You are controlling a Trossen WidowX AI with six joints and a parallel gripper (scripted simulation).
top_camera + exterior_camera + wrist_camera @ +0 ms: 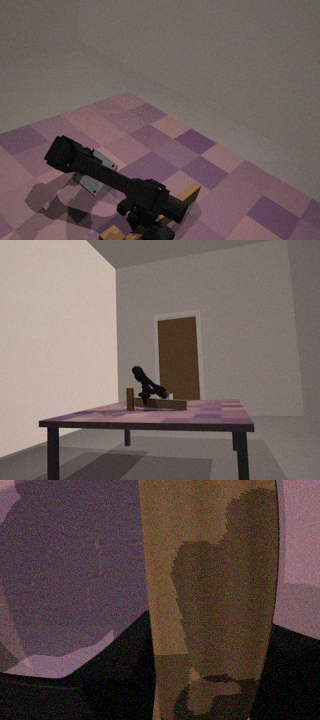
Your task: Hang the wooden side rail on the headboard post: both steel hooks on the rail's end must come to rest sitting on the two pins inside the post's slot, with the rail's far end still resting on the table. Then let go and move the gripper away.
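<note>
Right now my gripper tip is 130 mm to the left of the upright headboard post, 40 mm below it and 10 mm past it.
</note>
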